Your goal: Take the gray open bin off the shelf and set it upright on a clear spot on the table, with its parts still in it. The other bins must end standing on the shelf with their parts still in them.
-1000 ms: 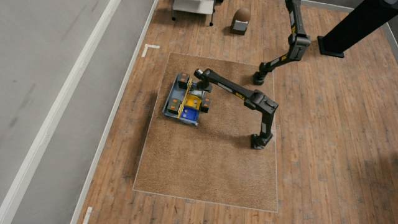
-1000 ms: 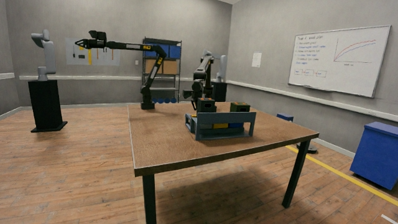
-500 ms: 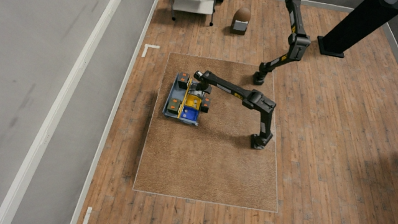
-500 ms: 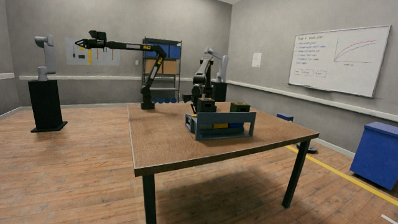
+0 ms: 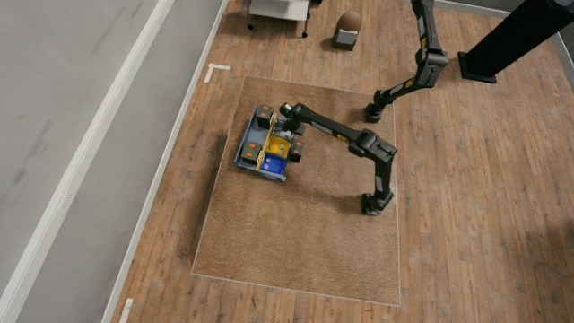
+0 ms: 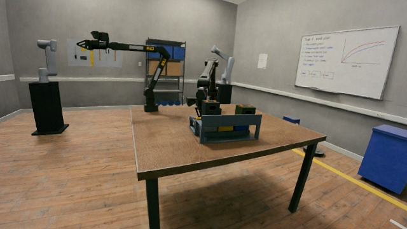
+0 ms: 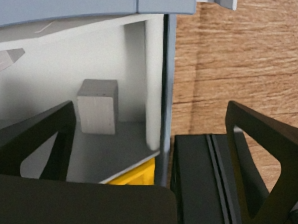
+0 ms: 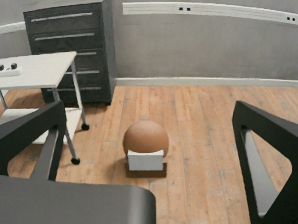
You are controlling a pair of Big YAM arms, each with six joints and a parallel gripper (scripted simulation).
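My left hand is 80 mm short of the gray open bin, 10 mm to the left of it and 20 mm above it. Also, from my left hand: blue-gray shelf 120 mm ahead, 100 mm to the left; then yellow bin 100 mm ahead, 100 mm to the left, 20 mm below; then blue bin 110 mm ahead, 210 mm to the left, 20 mm below.
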